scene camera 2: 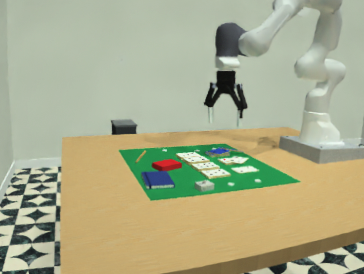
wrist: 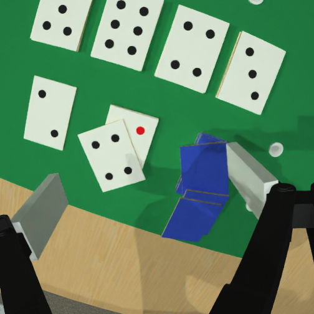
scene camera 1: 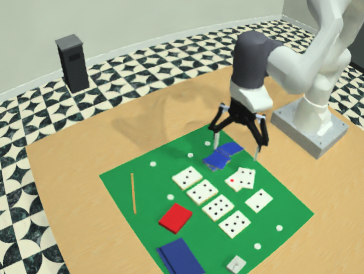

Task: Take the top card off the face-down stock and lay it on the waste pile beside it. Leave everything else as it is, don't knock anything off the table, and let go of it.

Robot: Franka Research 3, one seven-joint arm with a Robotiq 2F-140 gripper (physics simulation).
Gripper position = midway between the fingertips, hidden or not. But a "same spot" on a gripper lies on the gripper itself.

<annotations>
My gripper shows in scene camera 2 [224, 124], in the wrist view and in scene camera 1. The same spot on a green mat: [scene camera 1: 152, 185] is [scene camera 2: 158, 156]. The same spot on my gripper: [wrist: 276, 205] is [scene camera 1: 218, 129].
</annotations>
